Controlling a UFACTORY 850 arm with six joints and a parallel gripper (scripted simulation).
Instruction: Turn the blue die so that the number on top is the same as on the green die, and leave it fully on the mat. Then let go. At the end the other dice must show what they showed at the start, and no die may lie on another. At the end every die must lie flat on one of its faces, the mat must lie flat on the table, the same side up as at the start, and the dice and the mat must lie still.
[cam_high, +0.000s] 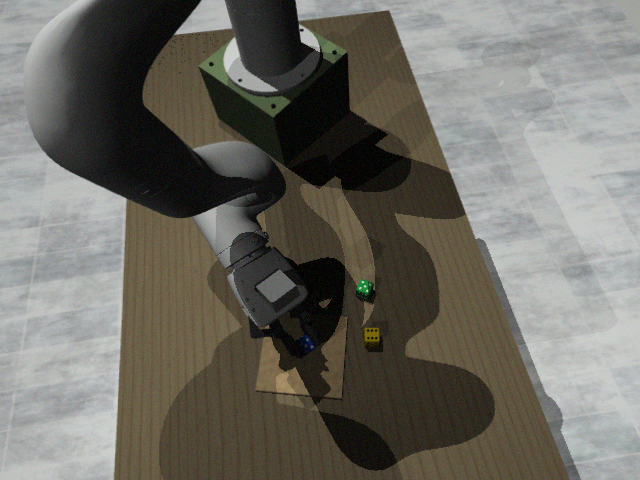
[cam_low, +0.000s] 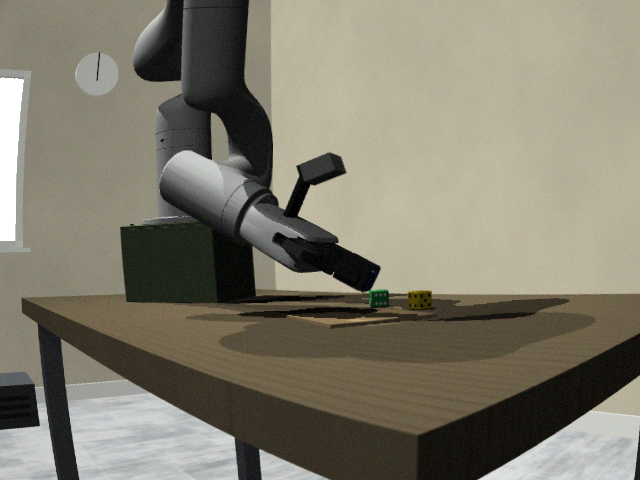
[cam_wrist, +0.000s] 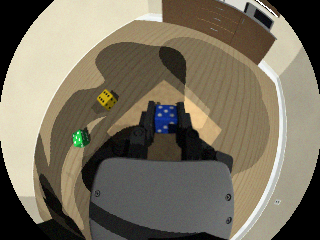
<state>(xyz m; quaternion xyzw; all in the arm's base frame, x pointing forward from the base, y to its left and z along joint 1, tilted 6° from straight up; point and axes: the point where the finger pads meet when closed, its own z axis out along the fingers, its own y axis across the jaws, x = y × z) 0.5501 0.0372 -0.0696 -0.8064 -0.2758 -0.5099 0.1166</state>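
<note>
My gripper is now 6 cm above the tan mat. Round my hand: yellow die (12 cm to the left, 4 cm below, 2 cm behind); then blue die (1 cm below, 1 cm ahead); then green die (11 cm to the left, 11 cm behind, 4 cm below).
</note>
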